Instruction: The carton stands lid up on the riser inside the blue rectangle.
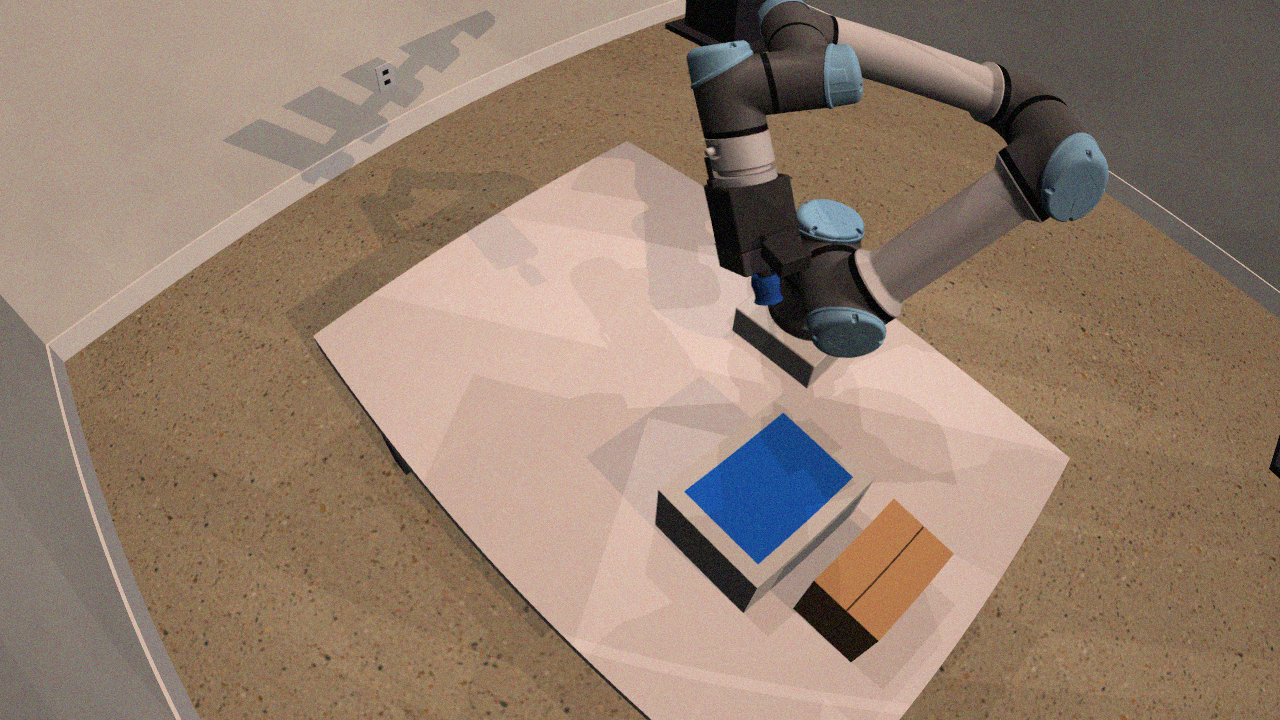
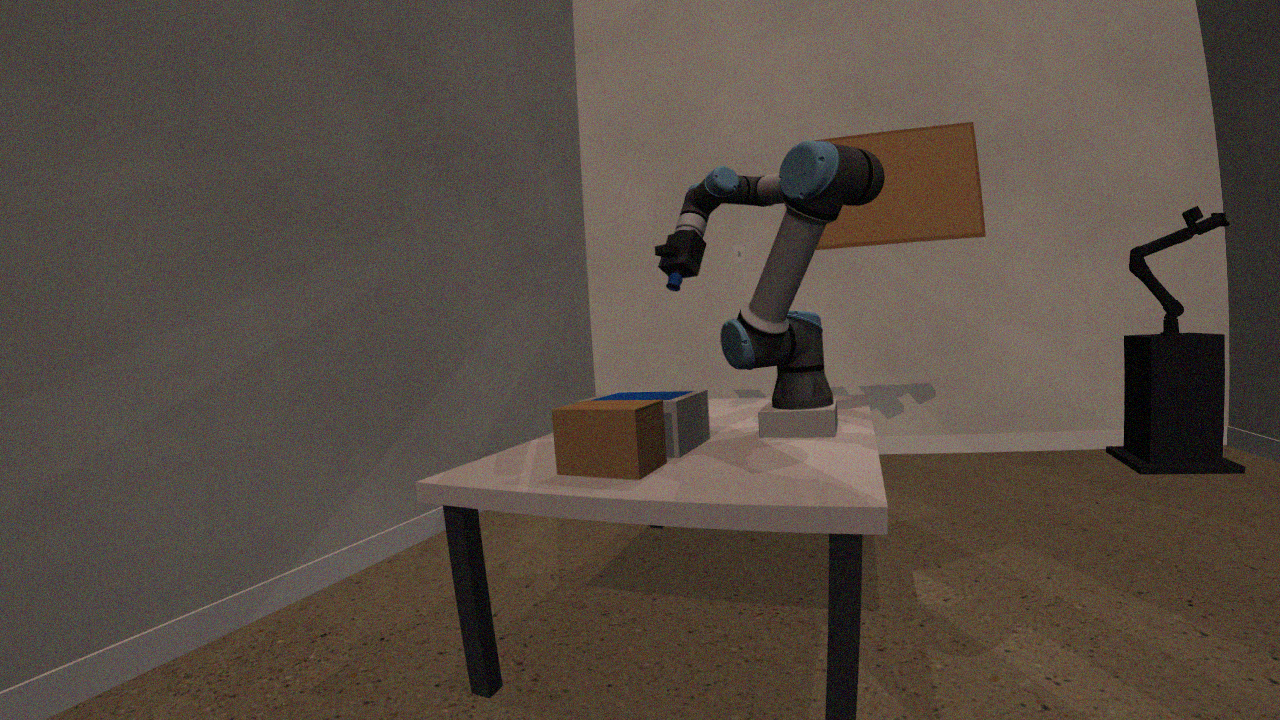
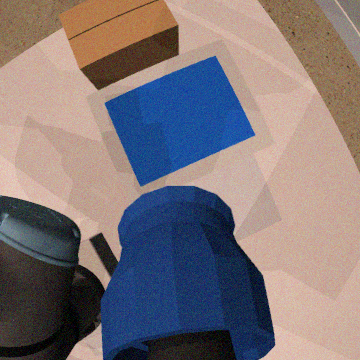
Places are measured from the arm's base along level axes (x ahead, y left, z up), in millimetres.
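Pixels of known places: end effector, tool point: (image 1: 768, 299) (image 2: 673, 287) (image 3: 177, 235); arm's base, origin of the base link: (image 2: 802, 404) (image 3: 70, 297).
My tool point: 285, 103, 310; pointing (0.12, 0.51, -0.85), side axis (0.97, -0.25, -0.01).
Ahead of a thing's pixels: the offset from my tool point to its middle, as dx, dy, dz.
The orange-brown carton @[+21, +324, -309] (image 1: 868, 559) (image 2: 599, 438) (image 3: 125, 32) stands upright on the table, beside the riser and apart from it. Its top face with a dark seam line faces up. The grey riser @[+48, +113, -314] (image 1: 702, 553) (image 2: 689, 422) (image 3: 242, 95) bears the blue rectangle @[+48, +113, -254] (image 1: 769, 488) (image 2: 640, 395) (image 3: 190, 115) on its top, with bare surface inside the rectangle. My blue suction cup (image 1: 768, 300) (image 2: 673, 285) (image 3: 176, 200) hangs high above the table, off to the arm's side of the riser, tilted. It holds nothing and touches nothing.
The arm's base stands on a grey block (image 1: 774, 347) (image 2: 798, 420) at the table's far part. The carton is near an edge of the table (image 1: 501, 465) (image 2: 760, 510). A black pedestal (image 2: 1174, 398) with a thin black arm stands on the floor away from the table.
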